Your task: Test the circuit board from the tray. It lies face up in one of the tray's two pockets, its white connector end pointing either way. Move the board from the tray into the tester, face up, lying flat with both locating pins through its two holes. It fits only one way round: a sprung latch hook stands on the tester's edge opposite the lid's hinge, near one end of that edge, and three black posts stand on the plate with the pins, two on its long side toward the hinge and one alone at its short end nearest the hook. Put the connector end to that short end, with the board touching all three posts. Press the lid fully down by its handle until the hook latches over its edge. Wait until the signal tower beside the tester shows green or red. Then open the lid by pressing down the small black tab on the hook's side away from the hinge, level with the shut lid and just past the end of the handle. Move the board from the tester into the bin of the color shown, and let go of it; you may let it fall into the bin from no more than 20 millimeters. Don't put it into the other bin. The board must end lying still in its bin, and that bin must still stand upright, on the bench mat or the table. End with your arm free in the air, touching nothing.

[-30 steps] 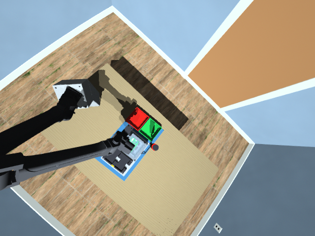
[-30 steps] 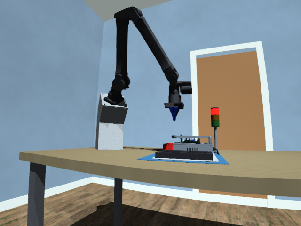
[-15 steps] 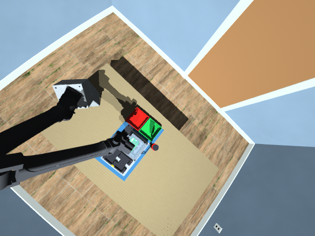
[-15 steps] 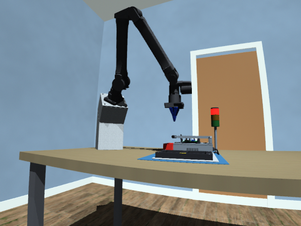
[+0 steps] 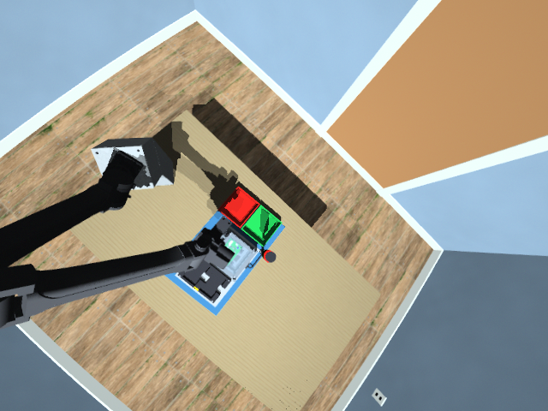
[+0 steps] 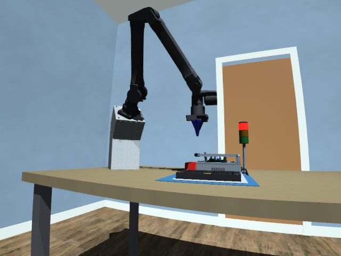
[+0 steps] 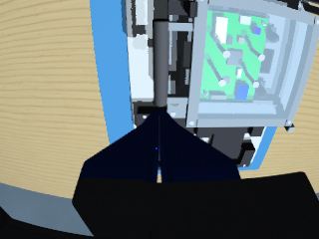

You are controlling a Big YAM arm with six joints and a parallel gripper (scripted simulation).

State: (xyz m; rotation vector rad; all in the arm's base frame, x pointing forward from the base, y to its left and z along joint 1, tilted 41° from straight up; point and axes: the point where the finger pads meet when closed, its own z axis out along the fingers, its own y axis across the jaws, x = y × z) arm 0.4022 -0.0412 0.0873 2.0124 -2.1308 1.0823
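Now: the black latch hook 10 cm below my hand, 5 cm to the left of it and 3 cm ahead of it. From my hand the other things lie so: green circuit board (12 cm below, 8 cm ahead, 1 cm to the right); then tester plate (12 cm below, 9 cm ahead, 1 cm to the right); then tester lid (10 cm below, 9 cm ahead, 2 cm to the right).
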